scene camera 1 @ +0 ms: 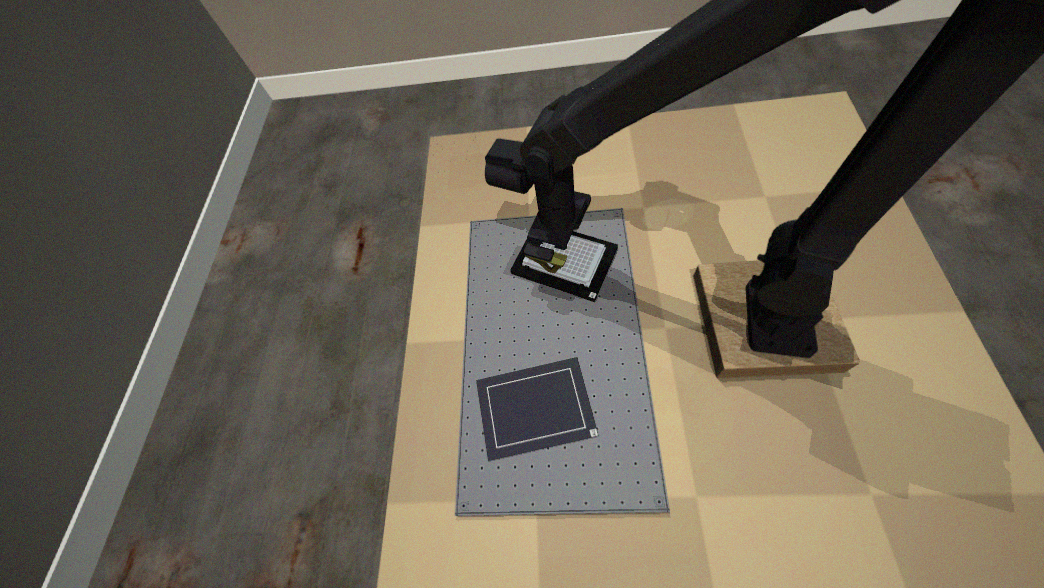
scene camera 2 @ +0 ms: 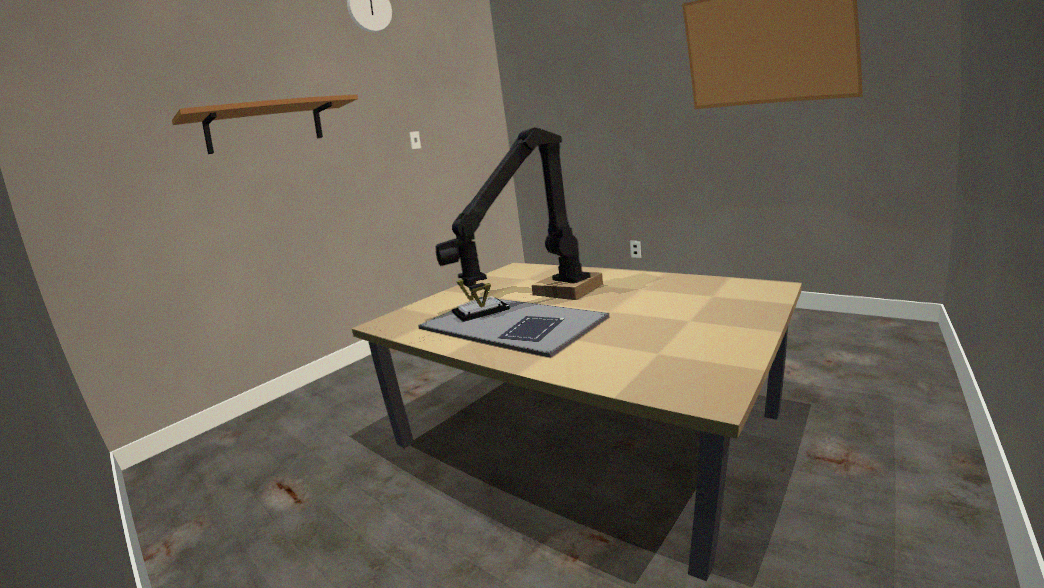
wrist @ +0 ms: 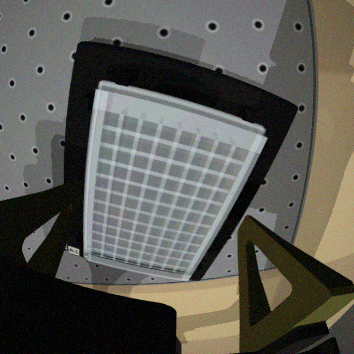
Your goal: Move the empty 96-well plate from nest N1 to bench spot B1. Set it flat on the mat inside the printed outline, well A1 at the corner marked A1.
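Frame: origin at the arm's base, x ahead, y left, z up, level; metres.
Seen in the pictures: gripper, fingertip midpoint: [scene camera 1: 561,249] [scene camera 2: 476,303] [wrist: 163,207]; arm's base, origin of the base link: [scene camera 1: 777,318] [scene camera 2: 571,278].
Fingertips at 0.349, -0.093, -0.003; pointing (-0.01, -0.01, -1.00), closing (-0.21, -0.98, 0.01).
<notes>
Offsets run from my fingertips to a thing's top centre, as dx, dy, dz. "*": to the spot under its first point. Level surfaces: height alone.
The clear 96-well plate @(-0.006, +0.006, +0.000) [scene camera 1: 588,259] [scene camera 2: 480,306] [wrist: 160,175] sits in the black nest N1 @(-0.006, +0.006, -0.004) [scene camera 1: 604,271] [wrist: 77,125]. The nest's A1 label @(* -0.065, +0.077, -0.014) [wrist: 73,250] shows at its lower left corner in the wrist view. My gripper [scene camera 1: 553,260] [scene camera 2: 474,298] [wrist: 163,207] is open and empty, pointing down close over the plate, with one finger toward each long side in the wrist view. Its exact height is hard to tell. The dark mat of B1 @(+0.002, +0.279, -0.024) [scene camera 1: 536,409] [scene camera 2: 531,329] bears a white printed outline and has its A1 mark @(-0.092, +0.303, -0.024) [scene camera 1: 593,433] at the lower right corner in scene camera 1.
The nest and the mat lie on a grey perforated board @(-0.006, +0.162, -0.025) [scene camera 1: 555,332] [scene camera 2: 467,328] on the checkered table @(dz -0.039) [scene camera 1: 767,445] [scene camera 2: 679,365]. The arm stands on a wooden base block [scene camera 1: 789,365] [scene camera 2: 553,288] to the right of the board in scene camera 1.
</notes>
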